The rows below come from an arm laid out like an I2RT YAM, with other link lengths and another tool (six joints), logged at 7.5 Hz.
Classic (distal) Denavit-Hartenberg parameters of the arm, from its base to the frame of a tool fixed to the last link. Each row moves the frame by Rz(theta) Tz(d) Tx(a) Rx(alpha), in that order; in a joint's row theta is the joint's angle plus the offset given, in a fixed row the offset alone. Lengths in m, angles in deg.
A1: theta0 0  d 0.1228  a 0.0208  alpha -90
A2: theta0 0  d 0  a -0.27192  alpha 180
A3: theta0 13.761  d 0  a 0.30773  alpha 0
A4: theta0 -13.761  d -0.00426  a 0.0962  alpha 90
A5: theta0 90  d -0.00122  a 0  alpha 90
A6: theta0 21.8  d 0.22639  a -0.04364  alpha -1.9
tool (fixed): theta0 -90  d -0.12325  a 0  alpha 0
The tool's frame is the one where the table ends.
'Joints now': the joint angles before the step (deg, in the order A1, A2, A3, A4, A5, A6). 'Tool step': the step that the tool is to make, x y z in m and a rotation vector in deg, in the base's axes. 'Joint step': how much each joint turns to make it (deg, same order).
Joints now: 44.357, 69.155, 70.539, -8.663, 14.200, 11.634
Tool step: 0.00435, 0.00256, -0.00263, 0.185, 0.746, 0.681
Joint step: -0.424, 0.963, 0.452, -0.017, -1.181, 0.516
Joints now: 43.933, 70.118, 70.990, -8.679, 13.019, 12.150
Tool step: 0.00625, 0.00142, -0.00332, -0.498, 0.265, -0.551
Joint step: -0.400, 1.026, 0.443, 0.083, 0.174, -0.158
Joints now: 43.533, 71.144, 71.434, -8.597, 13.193, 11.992
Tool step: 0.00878, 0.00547, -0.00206, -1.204, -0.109, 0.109
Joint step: -0.421, 2.093, 1.589, -0.007, -0.382, -1.046
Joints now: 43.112, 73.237, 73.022, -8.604, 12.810, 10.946
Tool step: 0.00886, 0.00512, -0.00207, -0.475, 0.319, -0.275
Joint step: -0.298, 2.035, 1.517, -0.009, -0.003, -0.136
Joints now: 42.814, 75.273, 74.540, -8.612, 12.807, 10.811
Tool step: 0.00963, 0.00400, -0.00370, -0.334, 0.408, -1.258
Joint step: -0.187, 1.901, 1.161, 0.163, 1.051, 0.216
